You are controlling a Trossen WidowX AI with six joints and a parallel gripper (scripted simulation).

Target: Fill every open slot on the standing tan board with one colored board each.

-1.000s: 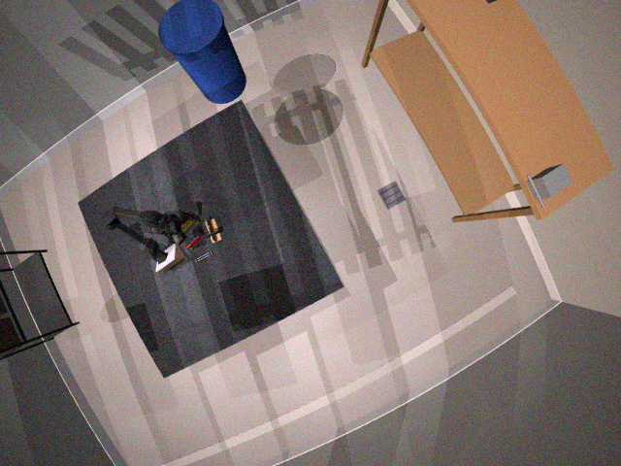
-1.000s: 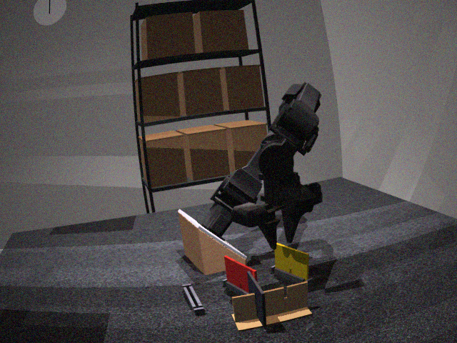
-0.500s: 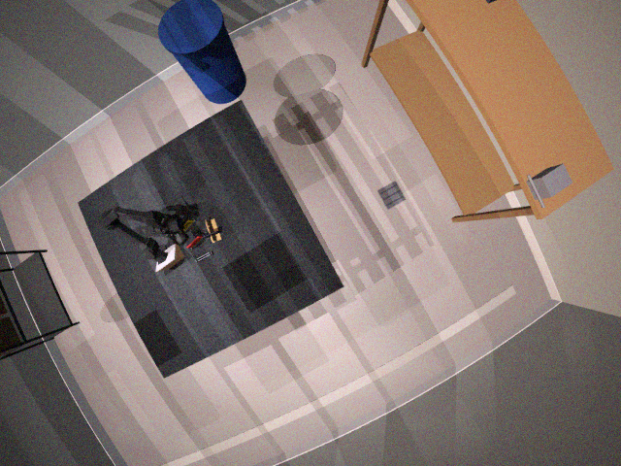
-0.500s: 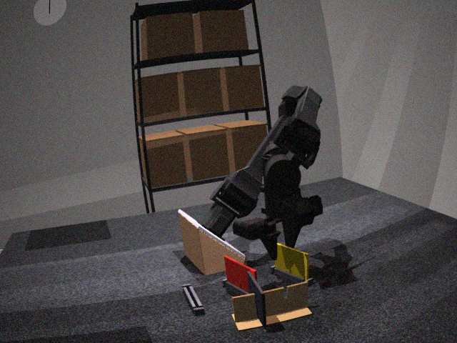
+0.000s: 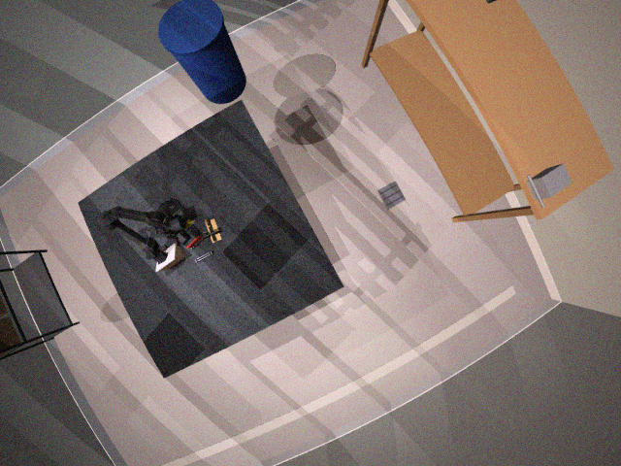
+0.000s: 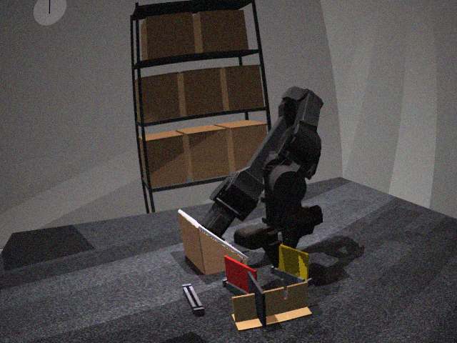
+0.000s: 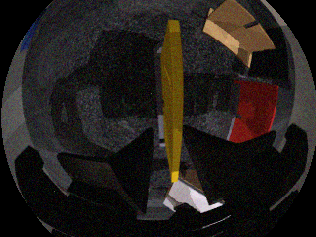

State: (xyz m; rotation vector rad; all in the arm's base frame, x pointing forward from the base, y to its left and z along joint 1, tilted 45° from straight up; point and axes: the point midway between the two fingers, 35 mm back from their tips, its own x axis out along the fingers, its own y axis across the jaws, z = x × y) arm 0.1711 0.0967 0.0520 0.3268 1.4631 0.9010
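The tan board lies 16 cm ahead of my gripper tip and 8 cm to the right of it. Round my gripper tip: red board: 4 cm ahead, 10 cm to the right; then dark board: 15 cm ahead, 10 cm to the right, 2 cm above; then yellow board: 3 cm ahead, 1 cm to the left.
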